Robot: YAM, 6 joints.
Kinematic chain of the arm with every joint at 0, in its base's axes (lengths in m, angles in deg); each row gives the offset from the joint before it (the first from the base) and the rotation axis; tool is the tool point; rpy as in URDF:
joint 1: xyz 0 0 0.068 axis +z
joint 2: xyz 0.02 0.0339 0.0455 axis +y
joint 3: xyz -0.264 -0.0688 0 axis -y
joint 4: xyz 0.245 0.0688 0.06 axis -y
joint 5: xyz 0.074 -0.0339 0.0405 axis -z
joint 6: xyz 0.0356 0 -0.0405 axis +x
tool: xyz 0 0 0 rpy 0 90 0
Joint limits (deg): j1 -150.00..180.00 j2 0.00..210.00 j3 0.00..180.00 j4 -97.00..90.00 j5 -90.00..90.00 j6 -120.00..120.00
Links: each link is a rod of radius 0.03 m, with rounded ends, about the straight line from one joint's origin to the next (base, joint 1, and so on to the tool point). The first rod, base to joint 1, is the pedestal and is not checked.
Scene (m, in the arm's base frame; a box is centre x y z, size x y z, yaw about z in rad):
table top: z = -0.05
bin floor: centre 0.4 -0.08 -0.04 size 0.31 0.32 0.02 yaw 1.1
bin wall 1: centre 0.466 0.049 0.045 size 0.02 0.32 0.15 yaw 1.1
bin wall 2: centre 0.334 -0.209 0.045 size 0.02 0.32 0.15 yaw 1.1
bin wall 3: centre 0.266 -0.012 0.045 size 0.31 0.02 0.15 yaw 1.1
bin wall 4: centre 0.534 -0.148 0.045 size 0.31 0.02 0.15 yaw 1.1
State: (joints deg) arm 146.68 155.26 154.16 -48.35 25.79 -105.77
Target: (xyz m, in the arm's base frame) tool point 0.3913 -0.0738 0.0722
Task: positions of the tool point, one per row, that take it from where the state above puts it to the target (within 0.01 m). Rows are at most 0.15 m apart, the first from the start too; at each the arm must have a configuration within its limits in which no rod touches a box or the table.
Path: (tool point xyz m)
1: -0.3699 0.4253 0.1973
2: -0.2493 0.4915 0.1962
3: -0.1188 0.5241 0.1955
4: 0.0125 0.5226 0.1952
5: 0.1357 0.4886 0.1952
6: 0.2429 0.4262 0.1957
7: 0.3278 0.3413 0.1966
8: 0.3862 0.2411 0.1977
9: 0.4159 0.1333 0.1992
10: 0.4169 0.0259 0.2011
11: 0.3913 -0.0738 0.2033
12: 0.3970 -0.0746 0.1374
13: 0.3913 -0.0738 0.0722

